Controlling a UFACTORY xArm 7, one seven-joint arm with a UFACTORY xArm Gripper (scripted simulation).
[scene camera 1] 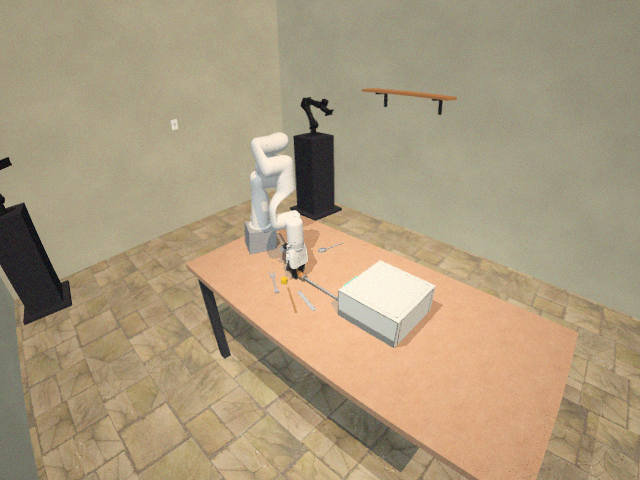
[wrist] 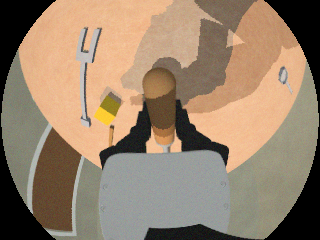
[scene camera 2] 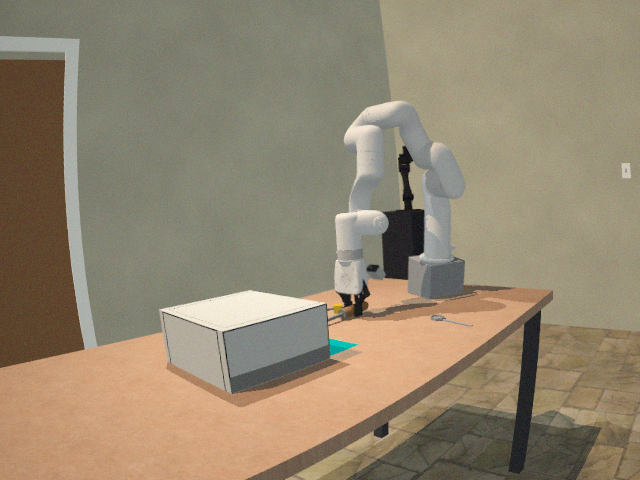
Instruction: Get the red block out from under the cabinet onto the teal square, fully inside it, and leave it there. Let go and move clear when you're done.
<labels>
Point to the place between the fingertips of the gripper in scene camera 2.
353, 315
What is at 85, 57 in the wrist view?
A wrench.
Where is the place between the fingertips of the gripper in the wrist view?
162, 108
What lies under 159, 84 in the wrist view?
A long tool.
</labels>
